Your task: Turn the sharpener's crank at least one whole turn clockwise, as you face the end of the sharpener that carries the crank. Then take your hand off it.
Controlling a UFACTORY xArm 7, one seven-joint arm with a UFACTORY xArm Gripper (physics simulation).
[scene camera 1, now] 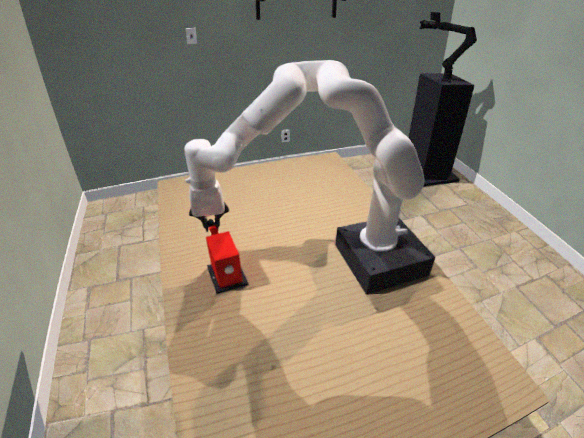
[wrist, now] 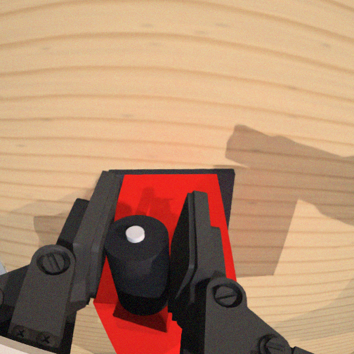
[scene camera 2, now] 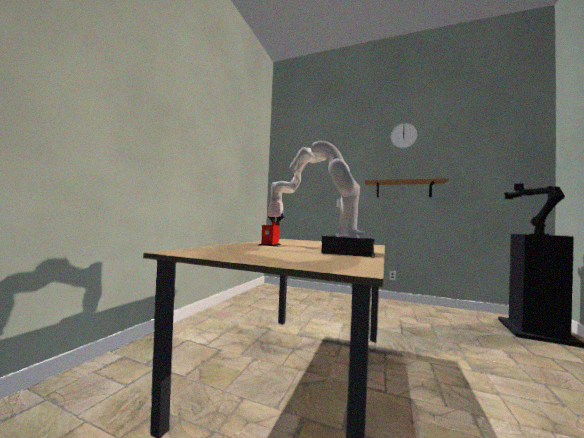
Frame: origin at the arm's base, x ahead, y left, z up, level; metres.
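Seen in the pictures: gripper, between the fingertips: (scene camera 1: 212, 228); arm's base, origin of its link: (scene camera 1: 378, 239) (scene camera 2: 347, 237).
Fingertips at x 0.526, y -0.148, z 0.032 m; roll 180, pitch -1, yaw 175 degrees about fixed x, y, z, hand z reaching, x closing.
Offsets run from my fingertips to a thing's top centre. "spot": to the spot under its first point. Level surfaces: height alone.
The red sharpener @(spot: dx -0.027, dy +0.139, dz +0.015 m) (scene camera 1: 224, 252) (scene camera 2: 270, 234) (wrist: 200, 182) stands upright on its black base plate @(spot: dx -0.030, dy +0.173, dz -0.108 m) (scene camera 1: 231, 288) (wrist: 228, 182) at the left of the table. A round pale spot shows on its end facing scene camera 1. The crank's red arm (scene camera 1: 214, 230) points up at the opposite end. The crank's black knob (wrist: 140, 270), a cylinder with a small white dot on its end, stands between the fingers. My gripper (scene camera 1: 212, 225) (scene camera 2: 275, 220) (wrist: 147, 209) points down over the crank and is shut on the knob. The fingers hide part of the sharpener in the wrist view.
The wooden table @(dz -0.113 m) (scene camera 1: 310, 350) (scene camera 2: 300, 262) carries the black base block (scene camera 1: 395, 272) (scene camera 2: 347, 245) of my arm on the right. A second, black arm (scene camera 1: 462, 45) (scene camera 2: 547, 205) stands on a black pedestal (scene camera 1: 440, 130) (scene camera 2: 540, 285) beyond the table.
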